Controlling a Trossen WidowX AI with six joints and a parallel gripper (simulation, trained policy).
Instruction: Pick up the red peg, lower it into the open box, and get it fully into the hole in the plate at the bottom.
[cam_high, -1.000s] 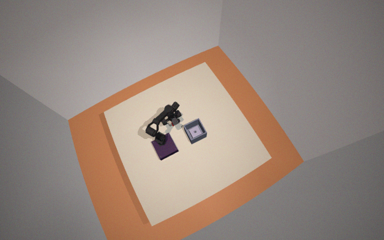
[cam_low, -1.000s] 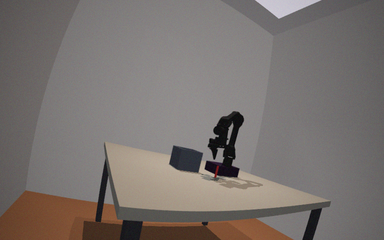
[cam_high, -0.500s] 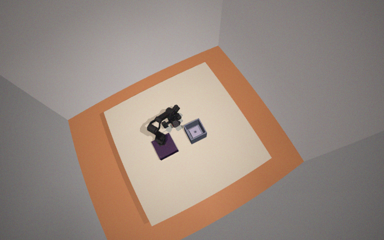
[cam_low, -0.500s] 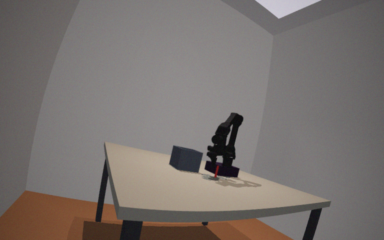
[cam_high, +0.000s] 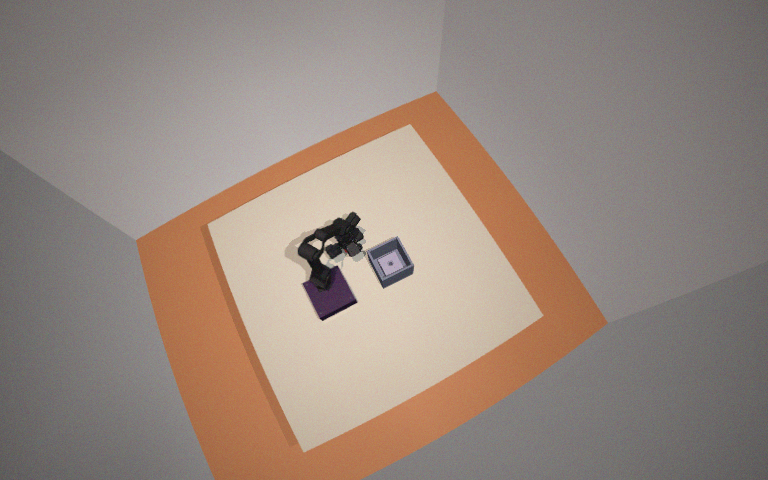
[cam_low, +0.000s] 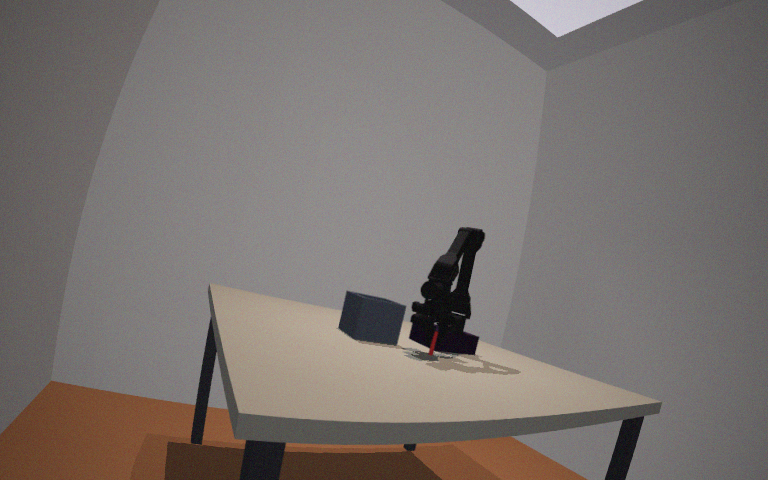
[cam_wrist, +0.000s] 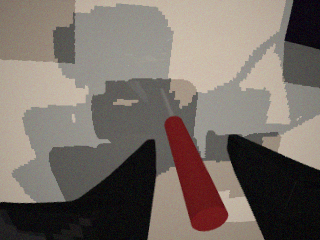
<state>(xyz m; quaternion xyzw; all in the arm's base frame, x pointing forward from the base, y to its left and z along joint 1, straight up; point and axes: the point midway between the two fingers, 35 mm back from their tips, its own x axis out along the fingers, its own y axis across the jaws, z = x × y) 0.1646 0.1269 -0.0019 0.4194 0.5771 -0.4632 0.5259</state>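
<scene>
The red peg lies 1 cm above my gripper tip. Also, from my gripper tip: pale plate: 17 cm ahead, 17 cm to the right, 1 cm above.
</scene>
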